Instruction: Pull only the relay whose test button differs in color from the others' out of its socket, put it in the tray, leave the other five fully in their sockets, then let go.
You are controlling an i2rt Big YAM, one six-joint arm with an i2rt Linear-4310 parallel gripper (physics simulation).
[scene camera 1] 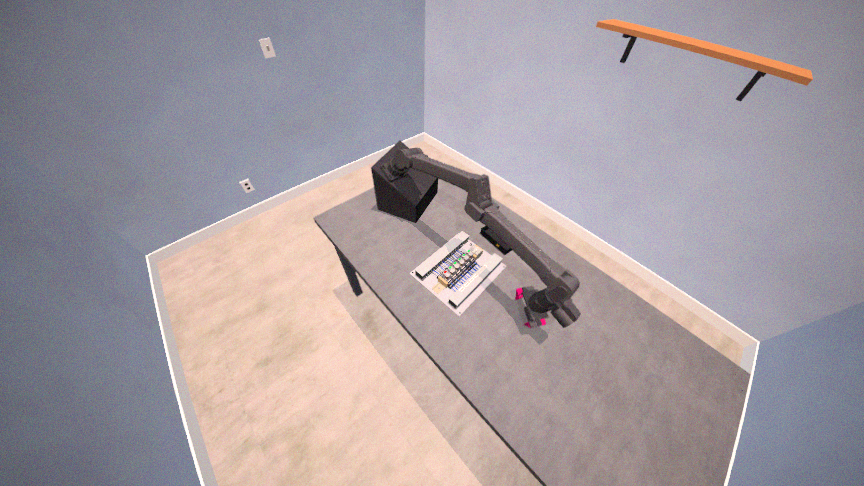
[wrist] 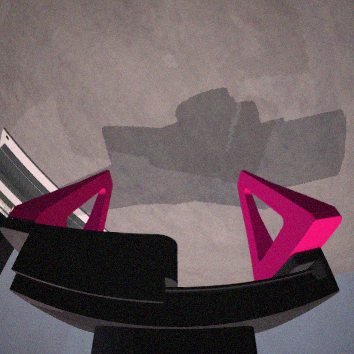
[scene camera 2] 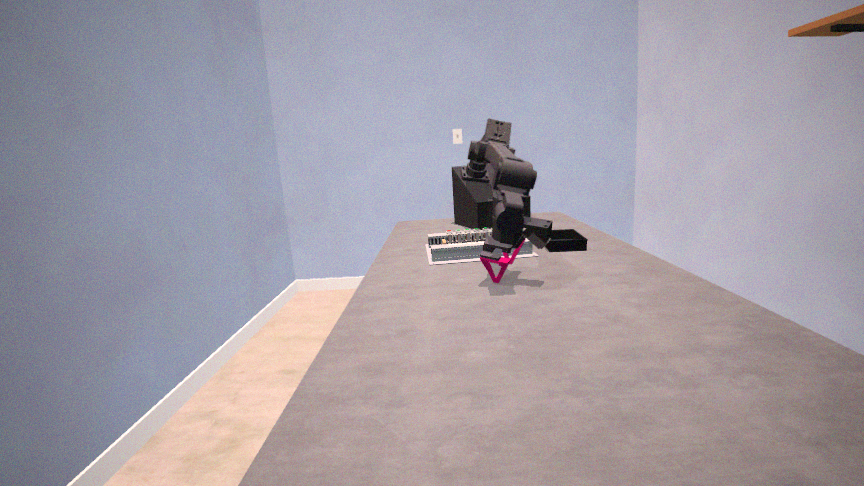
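A white panel lies on the table with a row of relays in the middle. The relay with the red button is at the row's left end. The other relays have green buttons; those at the row's right end are hard to make out and partly hidden by the arm in scene camera 2. The black tray stands right of the panel, partly behind the arm in scene camera 1. My gripper is open and empty, low over the table beside the panel.
Two pale wire ducts run along both sides of the relay row. The arm's black base block stands at the table's far end. An orange wall shelf is high on the right wall.
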